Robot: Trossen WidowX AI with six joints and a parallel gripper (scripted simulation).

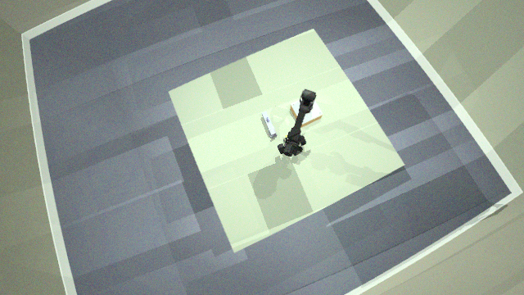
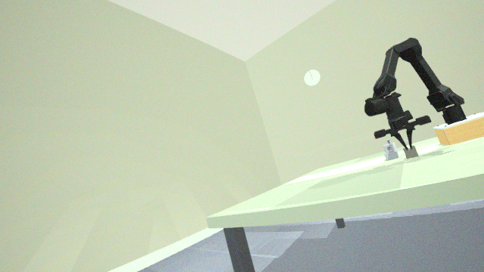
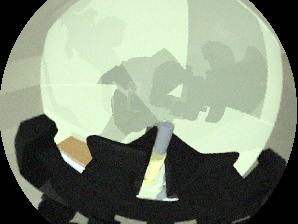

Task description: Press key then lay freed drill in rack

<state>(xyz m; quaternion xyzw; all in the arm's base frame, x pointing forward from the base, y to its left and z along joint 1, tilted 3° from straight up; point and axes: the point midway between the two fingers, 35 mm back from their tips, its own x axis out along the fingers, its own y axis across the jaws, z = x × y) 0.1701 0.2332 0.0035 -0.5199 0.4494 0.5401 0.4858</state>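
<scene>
The drill is 4 cm to the right of my gripper tip and 3 cm above it. The rest, counted from my gripper tip: blue key: 23 cm to the right, 10 cm ahead, 2 cm above; then grey rack: 5 cm to the right, 1 cm below, 1 cm ahead; then drill fixture: 21 cm to the right, 10 cm ahead, 1 cm above.
</scene>
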